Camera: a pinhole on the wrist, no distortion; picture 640 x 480 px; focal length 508.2 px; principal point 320.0 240.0 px. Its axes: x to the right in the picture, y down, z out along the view. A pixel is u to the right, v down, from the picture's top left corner.
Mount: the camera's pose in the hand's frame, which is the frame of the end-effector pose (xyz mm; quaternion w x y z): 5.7 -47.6 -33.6 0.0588 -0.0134 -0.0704 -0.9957
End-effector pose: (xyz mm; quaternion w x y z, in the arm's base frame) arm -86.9 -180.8 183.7 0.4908 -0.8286 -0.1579 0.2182
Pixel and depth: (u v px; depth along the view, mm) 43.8 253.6 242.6
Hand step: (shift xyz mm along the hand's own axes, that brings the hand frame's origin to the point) 141.8 -4.4 202.8
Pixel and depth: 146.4 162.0 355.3
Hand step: 126.2 70.4 306.2
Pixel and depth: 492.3 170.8 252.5
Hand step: -78.7 12.1 214.5
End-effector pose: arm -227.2 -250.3 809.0 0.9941 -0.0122 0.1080 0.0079
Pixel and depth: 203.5 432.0 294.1
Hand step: 91.3 -107.4 270.5
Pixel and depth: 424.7 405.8 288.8
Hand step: -36.8 -106.1 267.4
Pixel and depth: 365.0 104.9 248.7
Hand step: -19.5 50.1 204.2
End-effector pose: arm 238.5 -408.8 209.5 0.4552 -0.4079 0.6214 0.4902
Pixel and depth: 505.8 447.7 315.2
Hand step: -87.6 -142.8 300.2
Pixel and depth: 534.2 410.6 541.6
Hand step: -189.3 -175.9 535.6
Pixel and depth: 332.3 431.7 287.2
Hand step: 17.0 -114.2 265.9
